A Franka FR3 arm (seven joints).
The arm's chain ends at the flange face. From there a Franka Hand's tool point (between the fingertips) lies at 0.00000 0.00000 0.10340 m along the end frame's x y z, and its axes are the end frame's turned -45 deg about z.
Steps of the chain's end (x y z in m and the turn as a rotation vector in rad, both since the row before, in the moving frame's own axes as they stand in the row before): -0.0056 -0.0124 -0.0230 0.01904 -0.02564 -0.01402; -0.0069 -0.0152 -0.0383 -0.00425 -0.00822 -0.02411; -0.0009 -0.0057 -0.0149 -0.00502 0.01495 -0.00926; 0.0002 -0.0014 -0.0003 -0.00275 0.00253 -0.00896; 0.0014 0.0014 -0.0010 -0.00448 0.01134 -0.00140
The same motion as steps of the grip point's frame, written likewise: 0.0043 -0.0160 -0.0231 0.03159 -0.00467 -0.01402; 0.0050 -0.0159 -0.0383 0.00281 -0.00882 -0.02411; 0.0041 -0.0032 -0.0149 -0.01412 0.00702 -0.00926; 0.0011 -0.0005 -0.0003 -0.00373 -0.00016 -0.00896; 0.0005 0.0031 -0.0010 -0.01119 0.00485 -0.00140
